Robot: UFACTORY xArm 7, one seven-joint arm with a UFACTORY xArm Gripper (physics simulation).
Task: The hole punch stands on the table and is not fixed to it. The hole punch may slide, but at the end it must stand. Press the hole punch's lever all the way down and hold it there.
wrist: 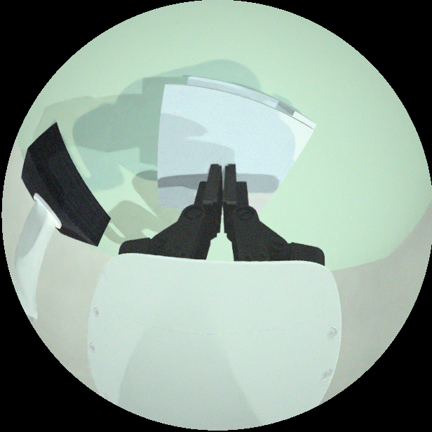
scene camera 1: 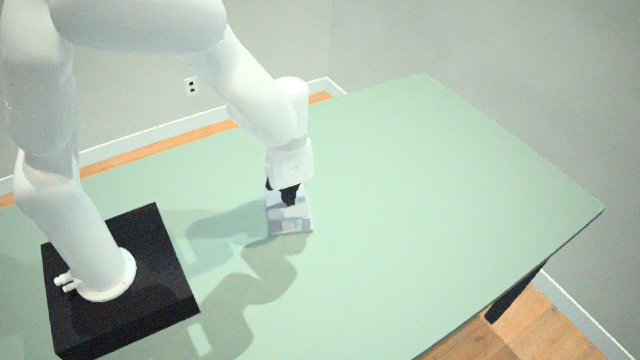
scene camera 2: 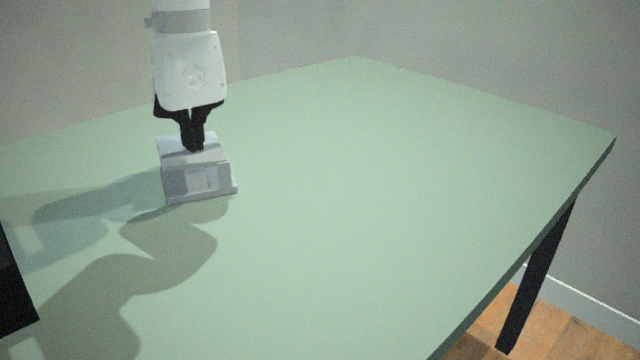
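Pixels of known places: gripper, fingertip midpoint: (scene camera 1: 288, 201) (scene camera 2: 194, 149); arm's base at its link origin: (scene camera 1: 106, 274).
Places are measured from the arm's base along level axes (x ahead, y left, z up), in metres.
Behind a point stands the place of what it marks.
Observation:
The light grey hole punch (scene camera 1: 276, 228) {x 0.379, y -0.037, z -0.066 m} (scene camera 2: 173, 186) {x 0.382, y -0.018, z -0.066 m} (wrist: 220, 85) stands upright on its base on the green table (scene camera 1: 400, 200) {x 0.700, y -0.127, z -0.078 m} (scene camera 2: 375, 200) {x 0.579, y -0.246, z -0.078 m} (wrist: 350, 125). Its wide lever (scene camera 1: 300, 212) {x 0.432, y -0.058, z -0.021 m} (scene camera 2: 172, 154) {x 0.391, y -0.013, z -0.018 m} (wrist: 220, 120) lies low, close over the body, with no clear gap along the side seen in scene camera 2. Whether it is at the very end of its travel cannot be told. My gripper (scene camera 1: 290, 204) {x 0.426, y -0.017, z -0.019 m} (scene camera 2: 194, 150) {x 0.426, y -0.017, z -0.019 m} (wrist: 224, 180) is shut and empty, pointing down. Its fingertips appear to touch the lever's top. The lever's far end is partly hidden behind the fingers in scene camera 1.
The arm's black base block (scene camera 1: 145, 250) {x 0.091, y 0.014, z 0.000 m} (scene camera 2: 15, 300) {x 0.124, y -0.132, z -0.041 m} (wrist: 65, 190) stands to the left of the hole punch. The table's right edge and a black table leg (scene camera 1: 517, 292) (scene camera 2: 537, 275) are far from the punch. Shadows of the arm fall beside the punch.

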